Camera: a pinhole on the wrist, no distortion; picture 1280 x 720 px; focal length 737.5 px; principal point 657.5 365.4 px. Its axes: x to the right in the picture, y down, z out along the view. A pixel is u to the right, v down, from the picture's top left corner.
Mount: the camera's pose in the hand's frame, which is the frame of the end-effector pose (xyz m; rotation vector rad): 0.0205 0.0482 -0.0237 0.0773 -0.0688 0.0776
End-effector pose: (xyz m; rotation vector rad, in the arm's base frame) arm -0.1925 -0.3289 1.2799 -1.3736 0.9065 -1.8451
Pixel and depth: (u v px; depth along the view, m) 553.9 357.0 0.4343
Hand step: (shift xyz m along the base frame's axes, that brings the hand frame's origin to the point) 0.4067 -0.0037 0.0461
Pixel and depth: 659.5 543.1 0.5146
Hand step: 0.4992 -0.1245 -0.0157
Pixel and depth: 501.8 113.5 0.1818
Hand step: 0.1475 0.0157 0.0445
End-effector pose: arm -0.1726 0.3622 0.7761 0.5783 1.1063 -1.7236
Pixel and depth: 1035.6 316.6 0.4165
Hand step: -0.0410 -0.4514 0.0283
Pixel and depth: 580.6 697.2 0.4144
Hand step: 0.2468 -0.3415 0.1580
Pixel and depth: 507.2 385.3 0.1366
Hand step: 0.0535 -0.0933 0.0491
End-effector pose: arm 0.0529 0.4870 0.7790 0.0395 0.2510 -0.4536
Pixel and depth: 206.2 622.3 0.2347
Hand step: -0.0340 0.1325 0.2331
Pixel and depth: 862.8 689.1 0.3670
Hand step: 0.2391 0.0976 0.3247
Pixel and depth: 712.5 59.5 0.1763
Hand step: 0.0417 -0.0594 0.1363
